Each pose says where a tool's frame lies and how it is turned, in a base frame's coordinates. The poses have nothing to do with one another.
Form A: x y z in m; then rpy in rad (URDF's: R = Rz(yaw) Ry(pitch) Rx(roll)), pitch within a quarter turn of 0, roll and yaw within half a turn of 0.
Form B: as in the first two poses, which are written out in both.
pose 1, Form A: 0.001 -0.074 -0.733 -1.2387 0.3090 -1.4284
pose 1, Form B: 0.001 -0.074 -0.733 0.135 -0.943 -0.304 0.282 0.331 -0.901
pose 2, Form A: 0.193 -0.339 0.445 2.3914 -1.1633 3.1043
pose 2, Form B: 0.193 -0.339 0.445 -0.396 0.015 0.918 0.653 0.708 0.270
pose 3, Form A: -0.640 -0.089 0.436 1.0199 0.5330 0.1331
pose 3, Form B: -0.640 -0.089 0.436 0.854 0.114 -0.508 0.360 0.576 0.734
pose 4, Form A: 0.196 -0.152 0.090 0.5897 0.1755 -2.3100
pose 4, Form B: 0.196 -0.152 0.090 -0.663 -0.728 -0.175 0.549 -0.632 0.548
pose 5, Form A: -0.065 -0.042 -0.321 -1.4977 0.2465 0.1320
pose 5, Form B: -0.065 -0.042 -0.321 0.961 0.128 -0.244 -0.251 0.040 -0.967
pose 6, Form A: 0.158 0.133 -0.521 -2.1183 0.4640 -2.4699
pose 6, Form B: 0.158 0.133 -0.521 -0.700 -0.557 -0.448 -0.025 0.645 -0.764
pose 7, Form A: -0.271 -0.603 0.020 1.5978 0.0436 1.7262
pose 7, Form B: -0.271 -0.603 0.020 -0.155 0.987 -0.044 0.020 0.047 0.999
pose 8, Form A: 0.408 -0.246 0.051 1.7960 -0.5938 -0.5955
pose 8, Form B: 0.408 -0.246 0.051 0.686 -0.465 0.560 -0.577 0.121 0.808
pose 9, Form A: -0.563 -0.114 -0.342 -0.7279 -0.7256 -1.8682
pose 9, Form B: -0.563 -0.114 -0.342 -0.219 -0.715 0.664 0.584 -0.641 -0.498
